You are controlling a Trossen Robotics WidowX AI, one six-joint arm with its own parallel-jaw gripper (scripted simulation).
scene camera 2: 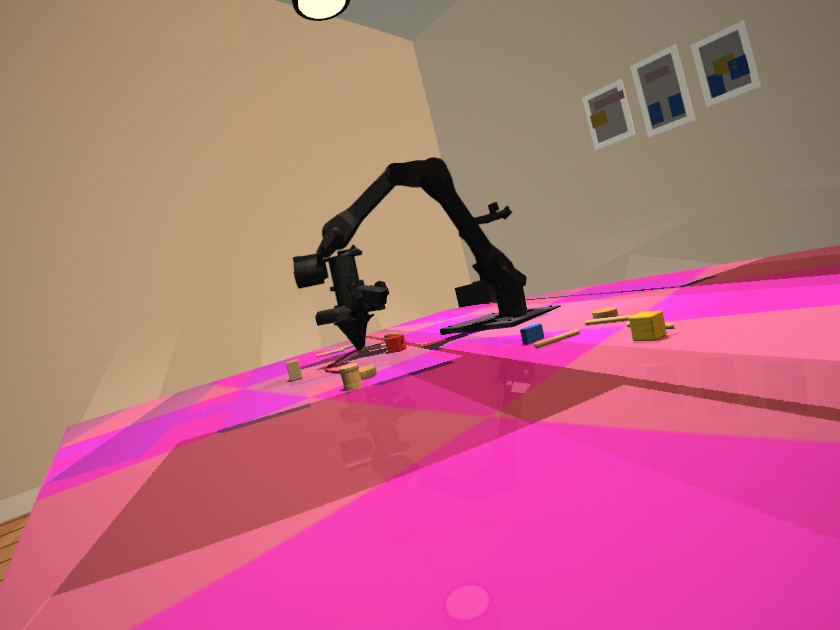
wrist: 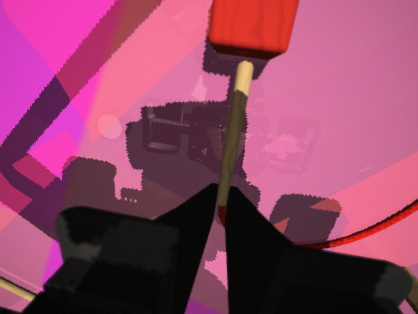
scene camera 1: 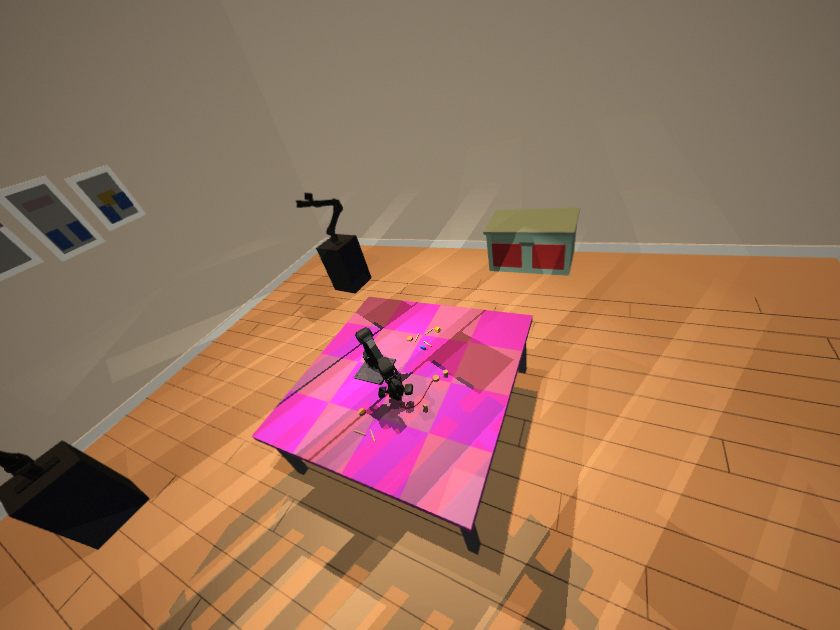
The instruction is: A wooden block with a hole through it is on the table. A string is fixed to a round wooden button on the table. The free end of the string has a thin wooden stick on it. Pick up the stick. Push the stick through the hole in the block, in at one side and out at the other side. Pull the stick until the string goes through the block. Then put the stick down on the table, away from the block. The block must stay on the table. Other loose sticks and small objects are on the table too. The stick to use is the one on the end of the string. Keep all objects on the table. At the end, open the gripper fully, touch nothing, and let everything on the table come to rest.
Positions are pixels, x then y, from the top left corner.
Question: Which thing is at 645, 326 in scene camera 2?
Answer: A yellow block.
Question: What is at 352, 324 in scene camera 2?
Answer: My gripper.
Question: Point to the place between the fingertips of my gripper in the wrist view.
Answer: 222, 191
